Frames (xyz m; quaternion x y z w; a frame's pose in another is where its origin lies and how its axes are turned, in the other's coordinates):
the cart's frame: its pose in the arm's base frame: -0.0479 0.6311 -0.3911 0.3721 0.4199 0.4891 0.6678
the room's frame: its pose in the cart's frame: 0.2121 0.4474 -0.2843 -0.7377 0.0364 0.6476 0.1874
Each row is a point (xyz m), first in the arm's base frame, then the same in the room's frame.
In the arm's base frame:
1: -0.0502 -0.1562 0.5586
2: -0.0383 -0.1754 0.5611
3: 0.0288 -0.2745 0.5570
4: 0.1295 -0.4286 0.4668
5: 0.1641 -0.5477 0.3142
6: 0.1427 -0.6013 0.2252
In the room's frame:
1: -0.8220 -0.0238 1.1005
2: -0.8391 -0.0159 1.1132
3: -0.9289 0.0401 1.1692
4: -1.0468 0.1999 1.2202
5: -1.0795 0.3930 1.2379
6: -1.0552 0.4955 1.2500

